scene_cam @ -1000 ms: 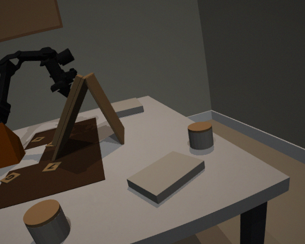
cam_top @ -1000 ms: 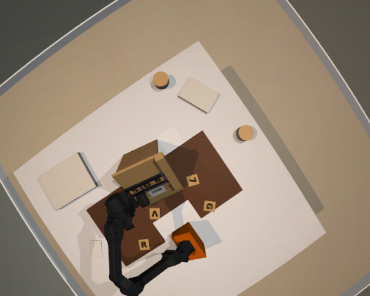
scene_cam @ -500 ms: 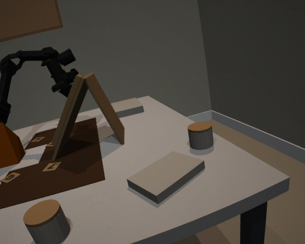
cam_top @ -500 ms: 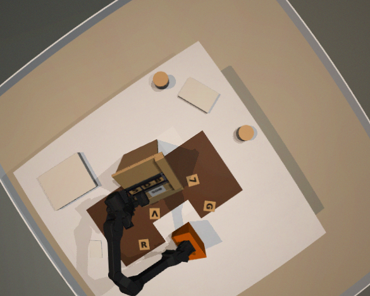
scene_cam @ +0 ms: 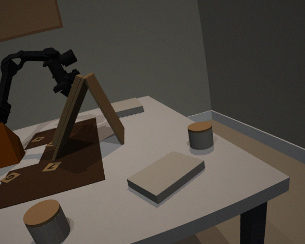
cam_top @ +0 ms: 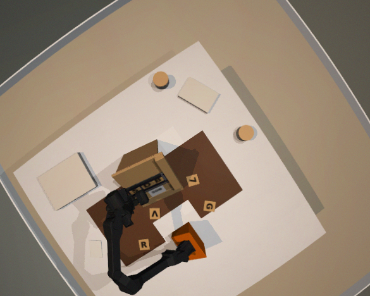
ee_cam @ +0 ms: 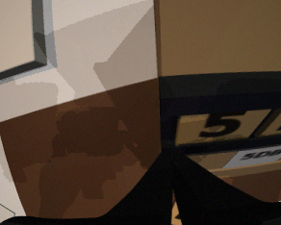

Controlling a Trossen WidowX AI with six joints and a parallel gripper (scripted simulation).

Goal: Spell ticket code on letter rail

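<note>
The white ticket is 50 mm behind my gripper tip, 110 mm to the right of it and 90 mm below it. Round my gripper tip: brown mat: 150 mm behind, 90 mm to the right, 180 mm below; then pale card: 160 mm behind, 380 mm to the left, 180 mm below; then flat slab: 260 mm ahead, 550 mm to the right, 170 mm below.
</note>
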